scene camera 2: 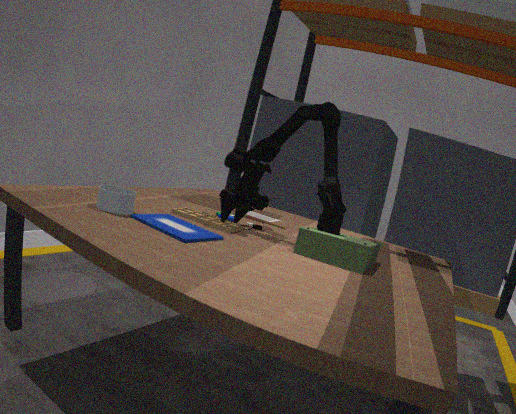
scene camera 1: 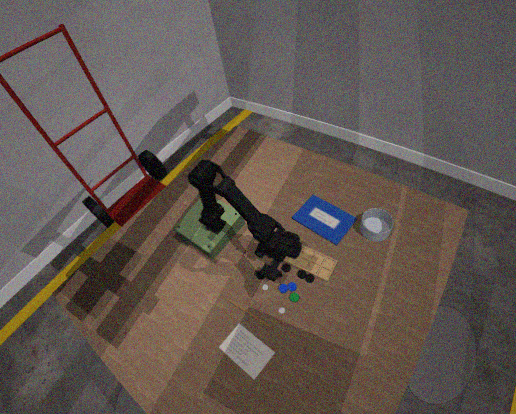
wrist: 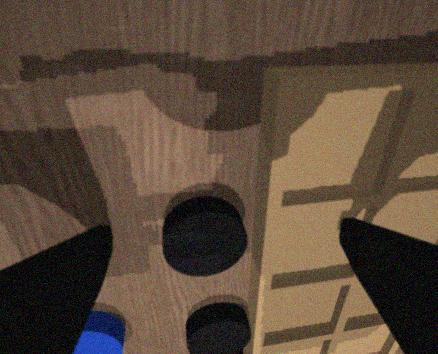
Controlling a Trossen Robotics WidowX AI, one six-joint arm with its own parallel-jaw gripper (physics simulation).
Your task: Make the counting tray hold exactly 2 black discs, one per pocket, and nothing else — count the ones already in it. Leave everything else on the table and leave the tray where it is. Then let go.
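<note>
The wooden counting tray [scene camera 1: 325,272] [scene camera 2: 200,218] [wrist: 305,240] lies flat; no disc shows in its visible pockets, and the arm hides part of it in scene camera 1. My gripper [scene camera 1: 279,268] [scene camera 2: 230,218] [wrist: 228,232] is open and empty, low over the tray's edge. In the wrist view one black disc [wrist: 204,237] lies on the table between and below the fingers, beside the tray's edge; a second black disc [wrist: 218,327] lies lower down. Two black discs near the tray, one disc [scene camera 1: 302,274] and another disc [scene camera 1: 310,278], sit close together. Another black disc [scene camera 1: 260,274] lies left of the gripper.
Blue discs [scene camera 1: 283,288] [wrist: 102,335], a green disc [scene camera 1: 294,297] and white discs [scene camera 1: 265,287] lie near the tray. A blue folder [scene camera 1: 305,215] [scene camera 2: 142,218], a grey bowl [scene camera 1: 376,225] [scene camera 2: 116,200] and a printed sheet [scene camera 1: 247,351] [scene camera 2: 263,217] are on the table.
</note>
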